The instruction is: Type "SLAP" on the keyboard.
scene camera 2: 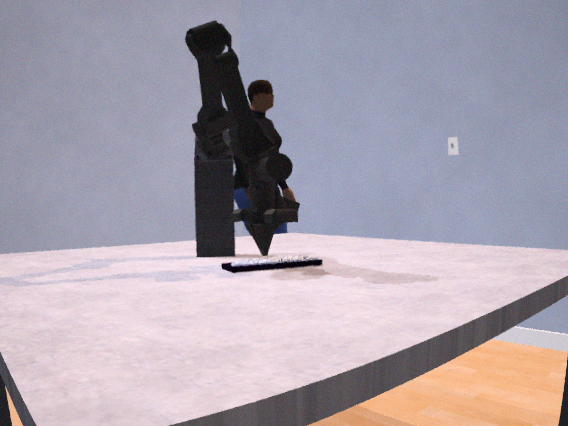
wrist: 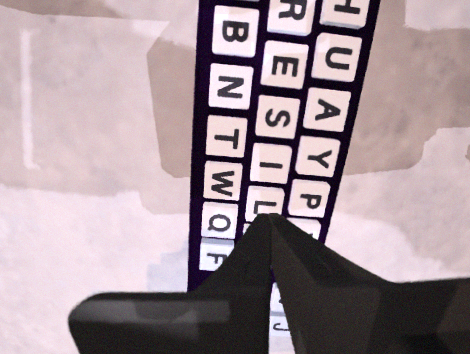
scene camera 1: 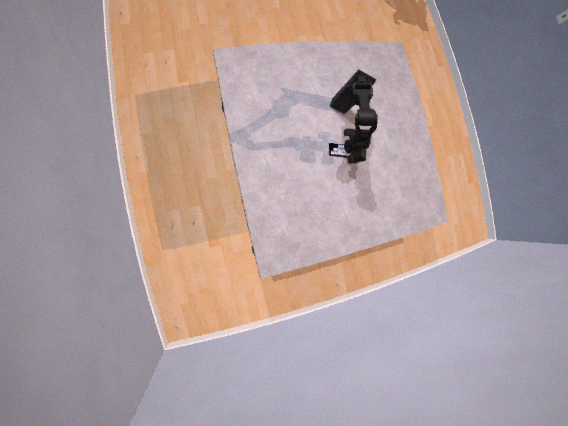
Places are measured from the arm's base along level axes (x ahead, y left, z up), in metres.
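Pixels of known places: gripper, fingertip midpoint: (scene camera 2: 264,255) (wrist: 267,222) (scene camera 1: 345,150); arm's base at its link origin: (scene camera 2: 212,144) (scene camera 1: 361,82).
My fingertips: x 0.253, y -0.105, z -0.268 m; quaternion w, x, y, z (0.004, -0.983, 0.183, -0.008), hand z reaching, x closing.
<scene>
For each thing: its top centre in the pictures, then the offset to it from my fingertips. Level surfaces: height alone.
- dark keyboard at its top centre: (wrist: 269,176) (scene camera 2: 272,259) (scene camera 1: 347,150) dy +0.015, dx +0.008, dz -0.010 m
- L key at its top centre: (wrist: 264,207) dy +0.002, dx +0.001, dz -0.010 m
- S key at its top centre: (wrist: 277,117) dy +0.037, dx +0.021, dz -0.010 m
- P key at its top centre: (wrist: 310,200) dy -0.003, dx +0.021, dz -0.010 m
- grey table at its surface level: dz -0.028 m
The dark keyboard (scene camera 1: 331,153) (scene camera 2: 272,266) (wrist: 198,150) with white letter keys lies flat on the table. My gripper (scene camera 2: 265,254) (wrist: 267,222) is shut and empty, pointing down over the keyboard. In the wrist view its tip overlaps the lower edge of the L key (wrist: 261,201). In the same view the S key (wrist: 278,117) is up the middle row, past the I key; the A key (wrist: 327,110) and the P key (wrist: 309,198) are in the right row. The fingers hide several keys below L. Whether the tip touches a key I cannot tell.
The keyboard lies on the grey table (scene camera 1: 320,225) (scene camera 2: 200,340). The arm's dark base block (scene camera 1: 345,97) (scene camera 2: 215,207) stands on the table behind the keyboard. A person (scene camera 2: 261,97) in dark clothes stands beyond the table, partly hidden by the arm.
</scene>
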